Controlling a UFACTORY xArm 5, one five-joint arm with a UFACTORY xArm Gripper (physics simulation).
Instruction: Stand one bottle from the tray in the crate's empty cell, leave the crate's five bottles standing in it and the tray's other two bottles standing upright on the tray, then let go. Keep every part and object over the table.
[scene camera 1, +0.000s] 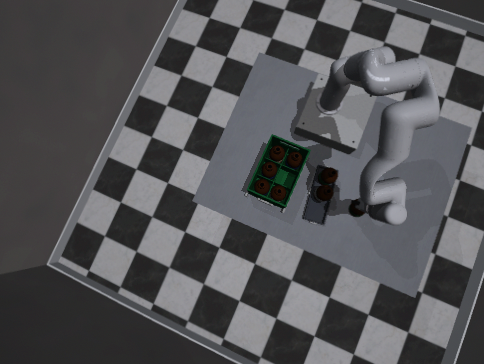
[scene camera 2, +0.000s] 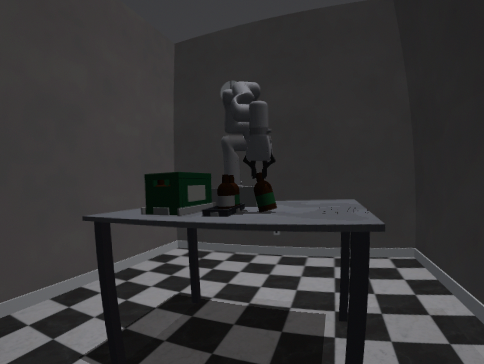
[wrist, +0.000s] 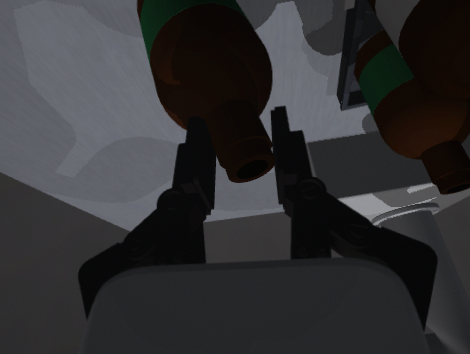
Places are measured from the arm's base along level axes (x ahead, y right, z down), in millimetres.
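Pixels of known places: gripper, fingertip midpoint: (scene camera 2: 259, 178) (wrist: 240, 130); arm's base, origin of the base link: (scene camera 1: 329, 102) (wrist: 403, 213).
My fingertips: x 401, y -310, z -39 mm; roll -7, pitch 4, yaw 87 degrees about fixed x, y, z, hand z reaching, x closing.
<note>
Ahead of a thing's pixels: the offset from my fingertips to its top centre. "spot": to the spot under its first point. Level surfaces: height alone.
My gripper (scene camera 2: 259, 174) (wrist: 240, 130) is shut on the neck of a brown bottle with a green label @(dx -5, dy -14, dz -24 mm) (scene camera 1: 356, 208) (scene camera 2: 264, 194) (wrist: 210, 65). The bottle is tilted, its lower end close to the table top, beside the tray; whether it touches is unclear. The dark tray @(dx +6, dy +153, dz +112 mm) (scene camera 1: 314, 212) (scene camera 2: 215, 212) (wrist: 345, 75) holds two upright bottles, one at its end @(spot: dx -67, dy +172, dz +2 mm) (scene camera 1: 329, 175) and one at its middle (scene camera 1: 325, 192). The green crate @(dx +15, dy +385, dz -38 mm) (scene camera 1: 304, 167) (scene camera 2: 167, 195) holds several upright bottles; its empty cell @(spot: dx +3, dy +342, dz +130 mm) (scene camera 1: 285, 177) is the middle one on the tray's side.
The grey table @(dz +138 mm) (scene camera 1: 235, 125) (scene camera 2: 300, 220) carries the crate, the tray and the arm's base plate (scene camera 1: 345, 125), which lies behind crate and tray. The tray stands between the crate and the held bottle. The arm reaches over the table's right part.
</note>
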